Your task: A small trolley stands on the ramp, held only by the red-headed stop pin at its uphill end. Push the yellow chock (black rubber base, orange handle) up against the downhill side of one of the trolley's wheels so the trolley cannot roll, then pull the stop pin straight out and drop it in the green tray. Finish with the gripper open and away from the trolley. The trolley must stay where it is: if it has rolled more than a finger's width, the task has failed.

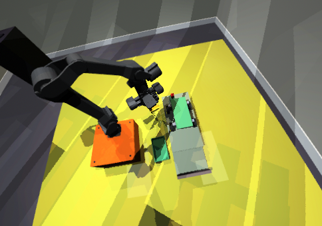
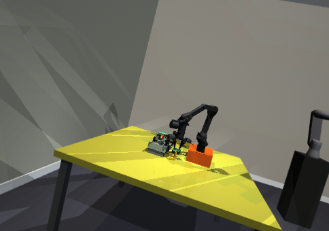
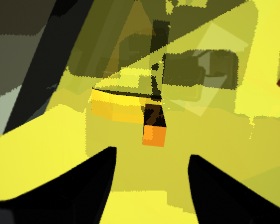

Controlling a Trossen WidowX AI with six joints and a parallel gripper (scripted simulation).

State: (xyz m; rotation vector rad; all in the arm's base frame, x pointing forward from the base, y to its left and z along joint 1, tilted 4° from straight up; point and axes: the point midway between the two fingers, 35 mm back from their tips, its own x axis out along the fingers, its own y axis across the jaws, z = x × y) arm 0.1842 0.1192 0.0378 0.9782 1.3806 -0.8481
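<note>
Now: gripper tip 70 mm above the yellow chock, 20 mm short of it and 10 mm to the right of it. Also, from my gripper tip: trolley: 150 mm ahead, 110 mm to the right, 20 mm above; green tray: 230 mm to the right, 100 mm below, 20 mm ahead; red-headed stop pin: 130 mm ahead, 40 mm above, 10 mm to the right.
</note>
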